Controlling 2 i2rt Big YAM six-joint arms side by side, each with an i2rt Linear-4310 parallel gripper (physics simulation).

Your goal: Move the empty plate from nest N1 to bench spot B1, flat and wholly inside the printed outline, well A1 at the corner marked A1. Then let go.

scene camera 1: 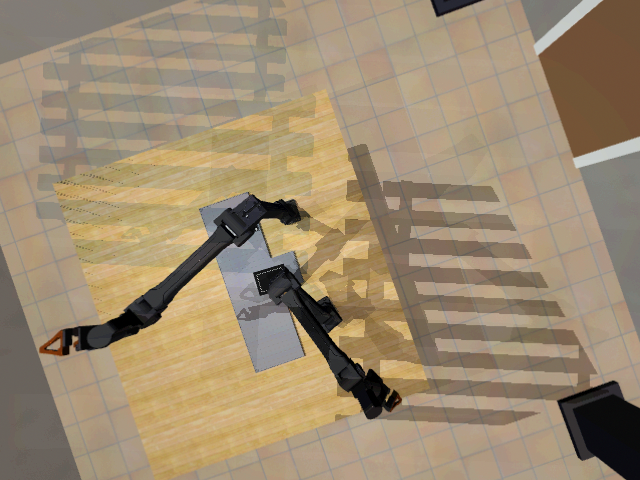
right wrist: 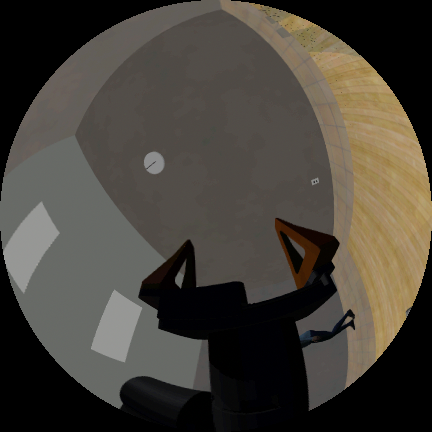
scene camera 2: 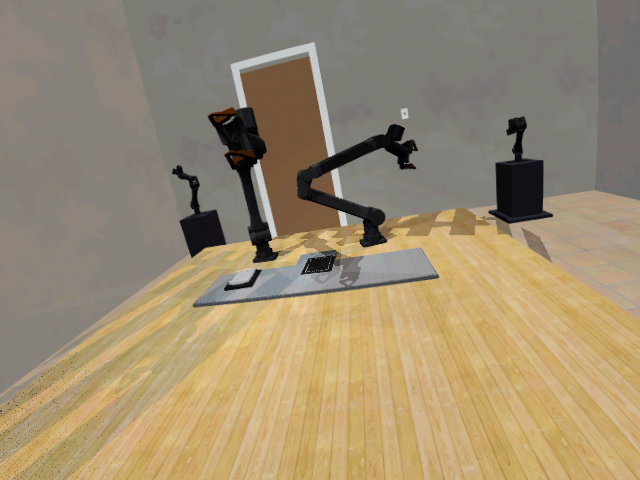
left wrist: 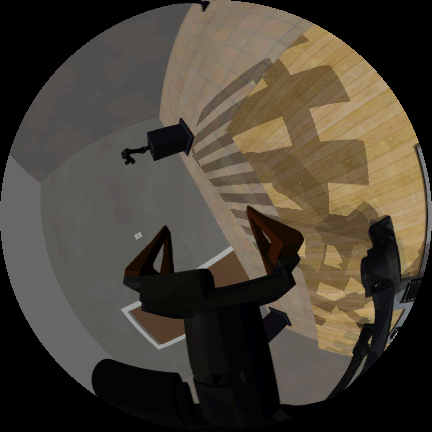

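Where they show: left gripper, fingertip midpoint: (scene camera 1: pixel 391 391) (scene camera 2: pixel 416 159) (left wrist: pixel 205 219); right gripper, fingertip midpoint: (scene camera 1: pixel 58 347) (right wrist: pixel 232 233) (scene camera 2: pixel 218 134); left arm's base at its link origin: (scene camera 1: pixel 325 309) (scene camera 2: pixel 373 242) (left wrist: pixel 383 237); right arm's base at its link origin: (scene camera 1: pixel 290 212) (scene camera 2: pixel 265 258).
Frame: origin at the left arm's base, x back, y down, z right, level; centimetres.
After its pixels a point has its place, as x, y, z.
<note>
A pale plate (scene camera 2: pixel 244 277) @(-18.2, -3.7, 60.8) lies on a low black nest base (scene camera 2: pixel 227 287) @(-22.2, -2.5, 67.8) at the left of the grey board (scene camera 1: pixel 276 346) @(-32.5, -1.3, -2.6) (scene camera 2: pixel 398 266) @(-35.7, -1.3, 0.4) in scene camera 2. In scene camera 1 the right arm hides the plate. A black square with a white dashed outline (scene camera 1: pixel 263 281) @(-20.2, -1.4, 30.4) (scene camera 2: pixel 318 265) @(-17.3, -1.5, 29.2) is at the board's middle, with nothing on it. Labels and corner marks are too small to read. My left gripper (scene camera 1: pixel 395 400) @(9.4, -34.9, -30.8) (scene camera 2: pixel 413 156) @(9.4, -34.9, -30.8) (left wrist: pixel 205 219) @(9.4, -34.9, -30.8) is open and empty, high and away from the board. My right gripper (scene camera 2: pixel 219 135) @(-64.2, -56.4, 46.8) (right wrist: pixel 232 233) @(-64.2, -56.4, 46.8) is open and empty, raised far from the plate.
The wooden table (scene camera 1: pixel 196 403) @(-85.5, 0.0, -6.3) (scene camera 2: pixel 361 387) @(-86.8, 0.0, 27.9) carries the board and both arm bases (scene camera 2: pixel 264 254) @(7.1, -3.7, 53.8) (scene camera 2: pixel 372 237) @(-4.1, -4.0, 0.9). The left arm reaches over part of the black square in scene camera 1. Dark pedestals (scene camera 2: pixel 519 188) (scene camera 2: pixel 203 230) with small arms stand beyond the table. Striped shadows cross the table and floor.
</note>
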